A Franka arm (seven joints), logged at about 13 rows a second.
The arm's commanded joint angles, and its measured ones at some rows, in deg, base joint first. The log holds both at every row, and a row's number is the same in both.
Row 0, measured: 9.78, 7.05, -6.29, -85.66, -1.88, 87.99, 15.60
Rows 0 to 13, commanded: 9.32, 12.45, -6.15, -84.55, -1.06, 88.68, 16.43; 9.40, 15.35, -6.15, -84.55, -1.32, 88.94, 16.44; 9.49, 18.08, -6.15, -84.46, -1.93, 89.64, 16.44; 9.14, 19.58, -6.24, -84.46, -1.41, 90.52, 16.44; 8.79, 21.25, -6.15, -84.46, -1.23, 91.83, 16.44; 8.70, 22.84, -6.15, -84.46, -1.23, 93.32, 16.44; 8.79, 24.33, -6.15, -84.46, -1.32, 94.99, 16.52; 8.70, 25.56, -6.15, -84.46, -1.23, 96.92, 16.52; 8.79, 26.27, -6.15, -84.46, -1.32, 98.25, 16.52; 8.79, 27.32, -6.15, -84.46, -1.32, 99.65, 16.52; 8.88, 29.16, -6.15, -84.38, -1.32, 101.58, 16.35; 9.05, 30.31, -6.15, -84.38, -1.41, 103.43, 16.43; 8.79, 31.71, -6.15, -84.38, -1.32, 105.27, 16.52; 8.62, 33.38, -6.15, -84.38, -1.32, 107.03, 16.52
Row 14, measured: 9.07, 30.10, -6.33, -85.84, -1.88, 104.61, 15.86
